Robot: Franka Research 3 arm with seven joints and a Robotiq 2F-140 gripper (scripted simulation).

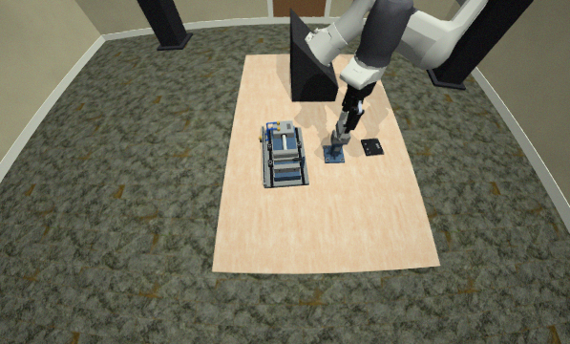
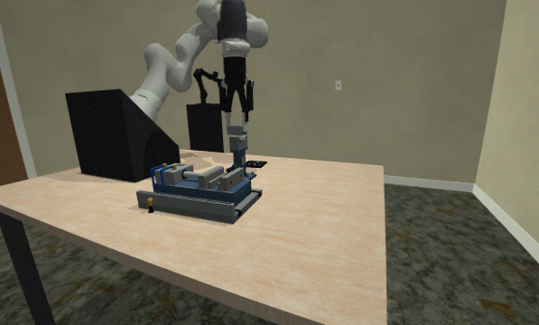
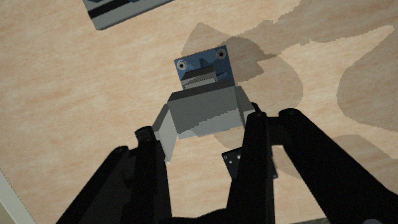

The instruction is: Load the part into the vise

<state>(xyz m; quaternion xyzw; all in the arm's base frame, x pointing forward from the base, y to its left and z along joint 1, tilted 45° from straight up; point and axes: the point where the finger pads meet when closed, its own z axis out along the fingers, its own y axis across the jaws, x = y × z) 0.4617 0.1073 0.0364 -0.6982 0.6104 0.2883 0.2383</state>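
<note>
Now: hand 3 cm above the grey part. From my hand the other things lie so: cylinder rod (22 cm to the right, 13 cm below, 1 cm ahead); then work stop (16 cm to the right, 12 cm below, 9 cm ahead); then moving jaw (21 cm to the right, 13 cm below, 6 cm ahead).
</note>
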